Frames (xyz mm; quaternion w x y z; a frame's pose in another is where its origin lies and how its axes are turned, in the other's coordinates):
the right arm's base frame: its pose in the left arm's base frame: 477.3 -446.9 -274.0 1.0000 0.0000 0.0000 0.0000
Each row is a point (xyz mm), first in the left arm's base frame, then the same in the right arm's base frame.
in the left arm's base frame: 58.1 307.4 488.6
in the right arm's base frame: -419.2 754.3 762.6
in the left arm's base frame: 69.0 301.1 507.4
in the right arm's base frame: -408.3 748.0 781.4
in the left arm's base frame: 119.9 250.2 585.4
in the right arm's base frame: -357.4 697.1 859.4
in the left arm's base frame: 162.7 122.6 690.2
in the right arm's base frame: -314.6 569.5 964.2
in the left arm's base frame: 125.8 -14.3 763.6
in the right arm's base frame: -351.5 432.6 1037.6
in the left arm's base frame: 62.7 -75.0 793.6
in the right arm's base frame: -414.6 371.9 1067.6
